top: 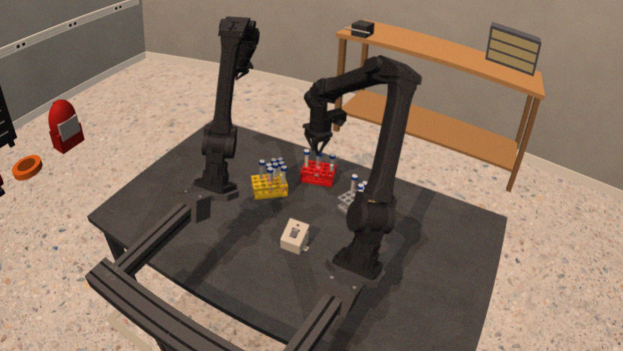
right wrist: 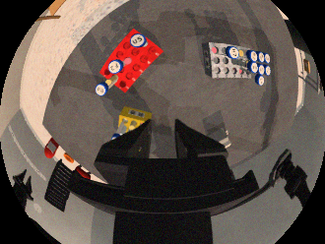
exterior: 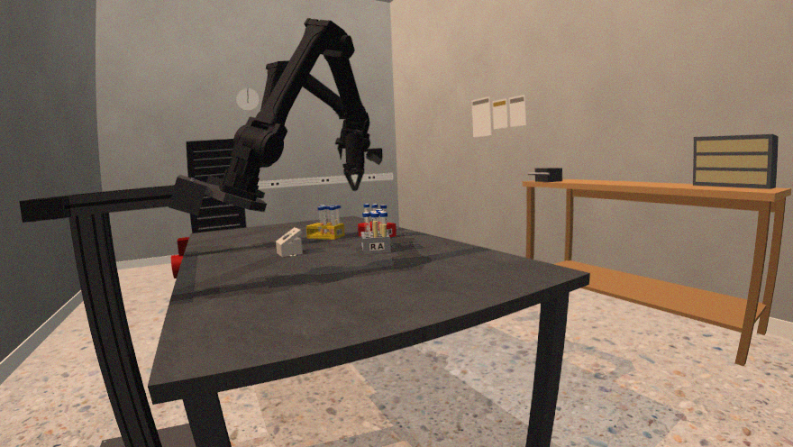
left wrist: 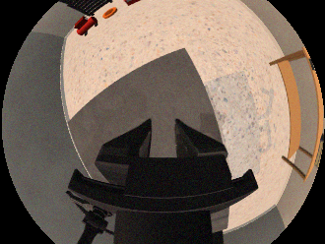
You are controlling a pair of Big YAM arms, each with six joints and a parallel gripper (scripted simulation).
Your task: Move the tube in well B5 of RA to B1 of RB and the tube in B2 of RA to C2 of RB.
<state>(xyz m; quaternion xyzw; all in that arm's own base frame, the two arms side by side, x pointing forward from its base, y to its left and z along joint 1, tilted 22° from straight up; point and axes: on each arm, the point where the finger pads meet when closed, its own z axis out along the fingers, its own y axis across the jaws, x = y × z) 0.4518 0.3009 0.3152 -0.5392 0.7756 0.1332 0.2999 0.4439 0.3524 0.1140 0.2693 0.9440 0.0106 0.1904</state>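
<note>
My right gripper is now 9 cm short of the red rack, 4 cm to the right of it and 17 cm above it.
</note>
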